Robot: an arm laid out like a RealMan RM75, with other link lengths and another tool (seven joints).
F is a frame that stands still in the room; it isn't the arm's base.
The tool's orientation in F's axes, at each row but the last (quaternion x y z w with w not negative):
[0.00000, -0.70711, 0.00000, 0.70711]
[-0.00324, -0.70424, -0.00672, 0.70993]
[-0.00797, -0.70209, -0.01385, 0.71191]
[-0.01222, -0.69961, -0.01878, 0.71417]
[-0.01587, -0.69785, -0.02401, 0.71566]
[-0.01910, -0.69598, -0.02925, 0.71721]
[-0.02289, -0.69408, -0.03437, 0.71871]
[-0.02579, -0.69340, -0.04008, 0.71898]
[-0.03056, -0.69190, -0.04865, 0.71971]
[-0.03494, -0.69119, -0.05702, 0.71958]
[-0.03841, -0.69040, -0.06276, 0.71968]
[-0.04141, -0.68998, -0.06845, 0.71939]
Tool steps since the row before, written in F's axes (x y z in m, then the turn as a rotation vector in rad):
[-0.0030, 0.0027, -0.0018, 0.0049, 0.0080, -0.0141]
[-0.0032, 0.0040, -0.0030, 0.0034, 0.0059, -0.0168]
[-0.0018, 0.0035, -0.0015, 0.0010, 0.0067, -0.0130]
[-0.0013, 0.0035, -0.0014, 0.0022, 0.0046, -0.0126]
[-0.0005, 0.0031, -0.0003, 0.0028, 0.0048, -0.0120]
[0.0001, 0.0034, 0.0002, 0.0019, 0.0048, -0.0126]
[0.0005, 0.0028, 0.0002, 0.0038, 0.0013, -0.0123]
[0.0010, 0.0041, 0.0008, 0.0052, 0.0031, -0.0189]
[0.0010, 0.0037, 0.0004, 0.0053, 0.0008, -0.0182]
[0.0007, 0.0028, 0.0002, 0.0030, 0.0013, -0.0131]
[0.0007, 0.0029, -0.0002, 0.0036, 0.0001, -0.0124]
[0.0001, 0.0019, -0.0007, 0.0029, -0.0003, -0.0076]
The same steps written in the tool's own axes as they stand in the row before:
[-0.0018, 0.0027, 0.0030, -0.0141, 0.0080, -0.0049]
[-0.0030, 0.0039, 0.0032, -0.0168, 0.0059, -0.0035]
[-0.0016, 0.0034, 0.0019, -0.0130, 0.0066, -0.0010]
[-0.0015, 0.0034, 0.0014, -0.0126, 0.0046, -0.0023]
[-0.0004, 0.0031, 0.0007, -0.0120, 0.0048, -0.0028]
[0.0002, 0.0034, 0.0001, -0.0126, 0.0048, -0.0020]
[0.0002, 0.0028, -0.0003, -0.0122, 0.0014, -0.0041]
[0.0007, 0.0042, -0.0006, -0.0188, 0.0032, -0.0056]
[0.0003, 0.0038, -0.0006, -0.0180, 0.0010, -0.0059]
[0.0001, 0.0029, -0.0003, -0.0130, 0.0013, -0.0034]
[-0.0003, 0.0030, -0.0003, -0.0122, 0.0002, -0.0041]
[-0.0008, 0.0019, 0.0002, -0.0075, -0.0001, -0.0032]

